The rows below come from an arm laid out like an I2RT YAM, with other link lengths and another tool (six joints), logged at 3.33 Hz.
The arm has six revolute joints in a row. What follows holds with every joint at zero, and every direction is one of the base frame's.
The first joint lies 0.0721 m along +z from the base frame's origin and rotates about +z.
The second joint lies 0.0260 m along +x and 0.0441 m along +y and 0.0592 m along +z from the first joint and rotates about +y.
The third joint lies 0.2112 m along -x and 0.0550 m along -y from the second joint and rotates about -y.
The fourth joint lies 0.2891 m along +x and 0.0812 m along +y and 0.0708 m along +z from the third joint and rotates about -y.
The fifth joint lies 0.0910 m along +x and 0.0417 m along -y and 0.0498 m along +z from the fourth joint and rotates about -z.
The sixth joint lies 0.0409 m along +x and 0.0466 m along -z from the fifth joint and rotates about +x.
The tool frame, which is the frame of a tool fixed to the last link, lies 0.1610 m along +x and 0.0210 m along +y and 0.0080 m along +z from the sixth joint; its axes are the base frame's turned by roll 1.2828, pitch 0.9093 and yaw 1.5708 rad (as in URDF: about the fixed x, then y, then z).
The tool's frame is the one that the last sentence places.
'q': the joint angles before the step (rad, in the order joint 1, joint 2, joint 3, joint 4, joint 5, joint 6). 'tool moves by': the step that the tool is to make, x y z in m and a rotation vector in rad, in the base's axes. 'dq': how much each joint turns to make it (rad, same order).
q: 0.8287 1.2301 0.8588 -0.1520 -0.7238 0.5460
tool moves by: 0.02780 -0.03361 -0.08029 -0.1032 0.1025 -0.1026
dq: -0.0930 0.0343 -0.1482 0.0412 0.0086 0.0062
